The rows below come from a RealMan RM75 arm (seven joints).
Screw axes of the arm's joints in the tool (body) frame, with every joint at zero. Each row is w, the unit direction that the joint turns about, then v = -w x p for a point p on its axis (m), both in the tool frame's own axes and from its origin. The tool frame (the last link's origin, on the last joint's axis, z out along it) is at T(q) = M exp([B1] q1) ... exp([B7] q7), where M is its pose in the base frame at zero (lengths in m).
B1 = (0, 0, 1, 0.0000, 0.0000, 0.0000)
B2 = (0, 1, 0, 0.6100, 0.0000, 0.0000)
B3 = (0, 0, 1, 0.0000, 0.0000, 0.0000)
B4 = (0, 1, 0, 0.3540, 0.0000, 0.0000)
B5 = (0, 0, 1, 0.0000, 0.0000, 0.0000)
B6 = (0, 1, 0, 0.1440, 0.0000, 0.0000)
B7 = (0, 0, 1, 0.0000, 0.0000, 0.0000)
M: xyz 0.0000 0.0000 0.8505 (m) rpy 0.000 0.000 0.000 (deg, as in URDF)
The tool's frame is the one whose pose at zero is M.
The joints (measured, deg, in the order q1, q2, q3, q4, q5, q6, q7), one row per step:
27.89, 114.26, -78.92, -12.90, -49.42, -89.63, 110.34
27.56, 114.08, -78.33, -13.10, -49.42, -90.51, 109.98
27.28, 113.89, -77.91, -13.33, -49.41, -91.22, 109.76
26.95, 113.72, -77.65, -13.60, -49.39, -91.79, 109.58
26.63, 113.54, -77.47, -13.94, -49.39, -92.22, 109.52
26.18, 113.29, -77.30, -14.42, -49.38, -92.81, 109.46
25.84, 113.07, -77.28, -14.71, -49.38, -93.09, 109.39
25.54, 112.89, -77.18, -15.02, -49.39, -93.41, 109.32
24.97, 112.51, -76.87, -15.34, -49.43, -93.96, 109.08
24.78, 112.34, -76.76, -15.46, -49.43, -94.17, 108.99
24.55, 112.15, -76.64, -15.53, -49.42, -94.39, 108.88
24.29, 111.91, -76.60, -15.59, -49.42, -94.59, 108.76
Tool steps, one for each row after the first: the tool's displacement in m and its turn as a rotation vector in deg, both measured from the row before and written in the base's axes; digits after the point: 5 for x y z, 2 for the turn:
0.00051, -0.00104, 0.00374, 0.79, 0.45, 0.48
0.00044, -0.00080, 0.00330, 0.60, 0.33, 0.42
0.00069, -0.00106, 0.00273, 0.48, 0.21, 0.34
0.00068, -0.00084, 0.00254, 0.37, 0.13, 0.28
0.00092, -0.00133, 0.00334, 0.44, 0.15, 0.41
0.00127, -0.00103, 0.00216, 0.26, -0.07, 0.17
0.00081, -0.00086, 0.00216, 0.30, 0.01, 0.23
0.00265, -0.00182, 0.00413, 0.64, -0.07, 0.17
0.00095, -0.00054, 0.00174, 0.25, -0.04, 0.09
0.00136, -0.00077, 0.00185, 0.27, -0.06, 0.02
0.00172, -0.00097, 0.00190, 0.22, -0.16, 0.00

